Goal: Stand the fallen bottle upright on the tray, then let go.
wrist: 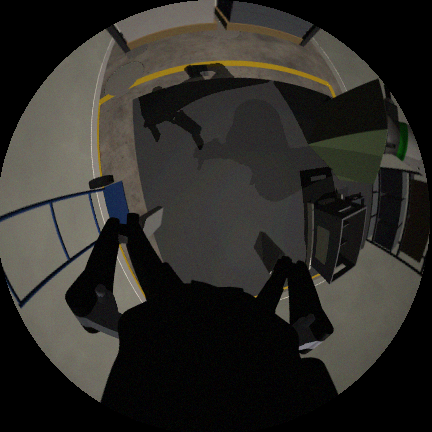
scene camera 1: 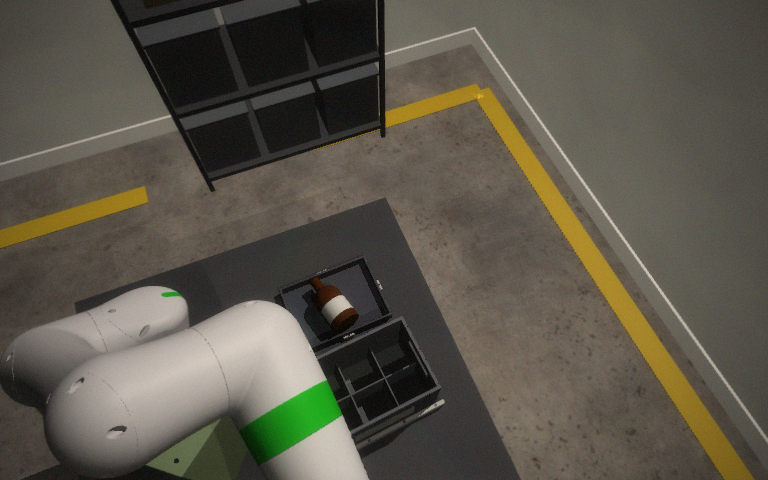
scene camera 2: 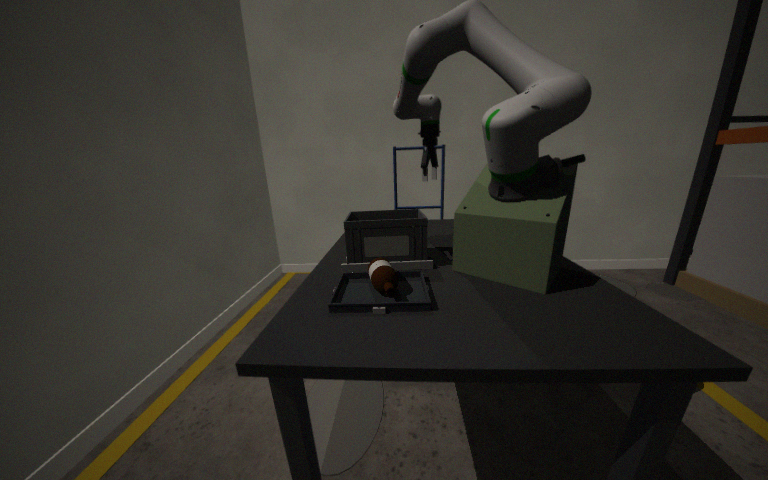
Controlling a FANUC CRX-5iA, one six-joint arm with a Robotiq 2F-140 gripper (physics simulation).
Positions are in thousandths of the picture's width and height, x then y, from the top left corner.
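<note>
My gripper (wrist: 487, 529) is there in the wrist view. Scene camera 1 shows me a brown bottle (scene camera 1: 442, 653), and I can see the brown bottle (scene camera 2: 502, 584) in scene camera 2 too.
</note>
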